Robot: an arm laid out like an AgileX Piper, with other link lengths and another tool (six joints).
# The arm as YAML. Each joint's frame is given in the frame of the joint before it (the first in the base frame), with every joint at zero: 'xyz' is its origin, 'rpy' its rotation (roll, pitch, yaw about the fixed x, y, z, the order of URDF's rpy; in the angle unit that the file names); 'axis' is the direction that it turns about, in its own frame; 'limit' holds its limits. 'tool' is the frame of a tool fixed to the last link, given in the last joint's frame.
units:
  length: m
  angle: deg
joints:
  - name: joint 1
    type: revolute
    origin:
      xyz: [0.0, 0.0, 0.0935]
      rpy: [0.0, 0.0, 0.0]
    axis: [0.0, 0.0, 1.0]
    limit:
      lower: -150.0
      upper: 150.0
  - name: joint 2
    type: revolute
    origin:
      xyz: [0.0, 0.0, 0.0]
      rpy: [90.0, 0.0, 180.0]
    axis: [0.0, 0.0, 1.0]
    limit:
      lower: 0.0
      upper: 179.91
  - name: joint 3
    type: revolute
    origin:
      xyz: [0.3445, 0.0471, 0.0]
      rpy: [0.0, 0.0, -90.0]
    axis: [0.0, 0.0, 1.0]
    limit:
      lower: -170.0
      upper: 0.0
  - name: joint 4
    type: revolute
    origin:
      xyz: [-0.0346, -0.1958, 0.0]
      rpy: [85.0, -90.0, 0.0]
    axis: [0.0, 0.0, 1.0]
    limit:
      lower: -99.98
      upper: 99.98
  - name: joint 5
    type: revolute
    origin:
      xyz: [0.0, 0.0, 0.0]
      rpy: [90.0, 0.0, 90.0]
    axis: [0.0, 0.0, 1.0]
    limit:
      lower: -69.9
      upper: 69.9
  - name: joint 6
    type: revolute
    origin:
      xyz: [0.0, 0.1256, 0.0]
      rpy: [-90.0, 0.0, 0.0]
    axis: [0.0, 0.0, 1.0]
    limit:
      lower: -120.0
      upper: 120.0
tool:
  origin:
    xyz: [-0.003, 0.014, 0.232]
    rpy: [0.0, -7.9, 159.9]
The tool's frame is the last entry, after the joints.
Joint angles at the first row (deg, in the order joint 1, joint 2, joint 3, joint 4, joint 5, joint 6):
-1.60, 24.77, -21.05, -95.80, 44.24, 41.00
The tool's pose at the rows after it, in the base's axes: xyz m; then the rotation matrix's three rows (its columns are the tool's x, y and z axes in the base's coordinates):
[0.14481 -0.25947 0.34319], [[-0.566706 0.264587 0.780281], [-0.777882 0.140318 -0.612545], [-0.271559 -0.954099 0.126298]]
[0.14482 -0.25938 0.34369], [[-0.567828 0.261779 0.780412], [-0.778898 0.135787 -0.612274], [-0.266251 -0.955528 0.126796]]
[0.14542 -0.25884 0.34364], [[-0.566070 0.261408 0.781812], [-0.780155 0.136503 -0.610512], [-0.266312 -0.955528 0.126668]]
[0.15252 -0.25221 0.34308], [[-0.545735 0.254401 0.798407], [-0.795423 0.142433 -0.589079], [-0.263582 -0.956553 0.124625]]
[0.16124 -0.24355 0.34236], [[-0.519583 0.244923 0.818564], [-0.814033 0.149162 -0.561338], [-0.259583 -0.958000 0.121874]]
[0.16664 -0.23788 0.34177], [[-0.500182 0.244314 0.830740], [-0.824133 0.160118 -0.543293], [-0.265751 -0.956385 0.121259]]
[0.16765 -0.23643 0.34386], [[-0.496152 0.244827 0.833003], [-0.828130 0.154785 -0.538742], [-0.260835 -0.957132 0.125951]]
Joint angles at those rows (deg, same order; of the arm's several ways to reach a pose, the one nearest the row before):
-1.60, 24.77, -21.05, -95.90, 44.24, 40.15
-1.60, 24.77, -21.05, -96.00, 44.24, 39.90
-1.60, 24.77, -21.05, -96.00, 44.11, 39.92
-1.60, 24.77, -21.05, -96.00, 42.56, 39.88
-1.60, 24.77, -21.05, -96.00, 40.59, 39.78
-1.60, 24.77, -21.05, -96.00, 39.32, 40.25
-1.60, 24.77, -21.09, -96.46, 39.05, 40.36

